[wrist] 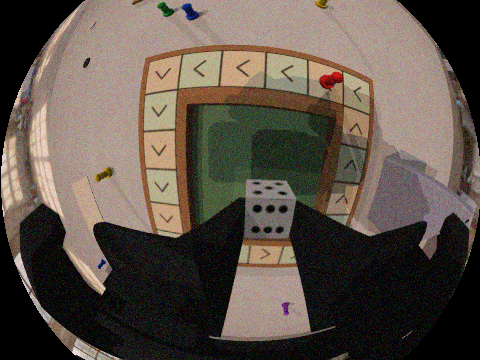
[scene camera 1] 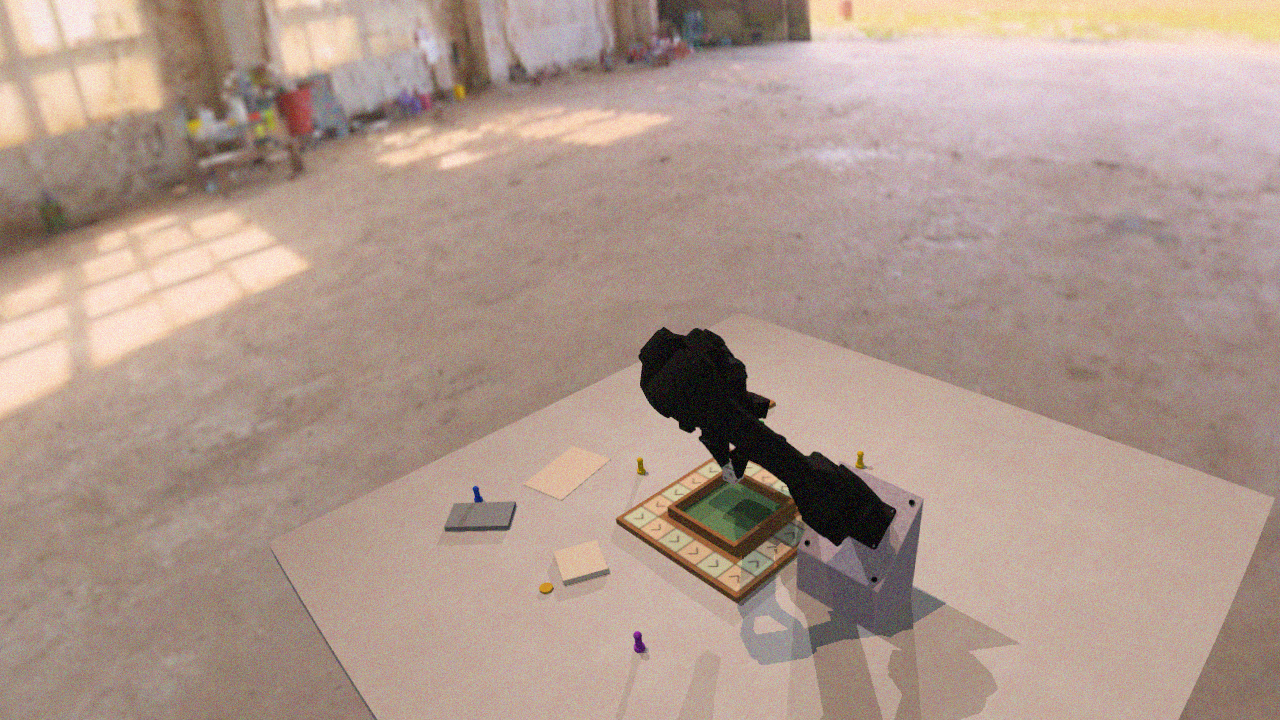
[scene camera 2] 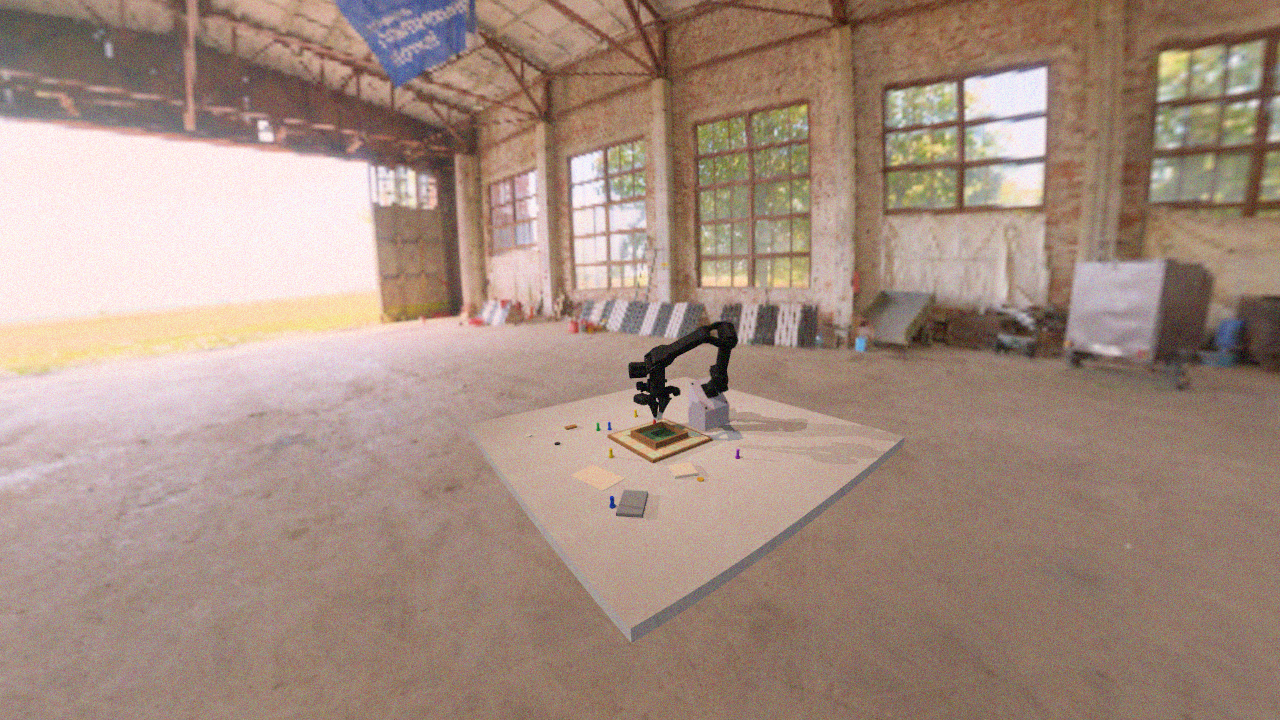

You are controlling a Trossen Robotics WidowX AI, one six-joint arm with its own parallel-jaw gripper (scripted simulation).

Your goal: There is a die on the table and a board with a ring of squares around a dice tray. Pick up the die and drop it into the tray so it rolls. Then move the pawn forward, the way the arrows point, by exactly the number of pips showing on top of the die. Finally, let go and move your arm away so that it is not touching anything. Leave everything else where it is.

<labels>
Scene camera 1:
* my gripper: 733, 474
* grey tile: 474, 516
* cream card: 561, 477
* green dice tray: 732, 510
</labels>
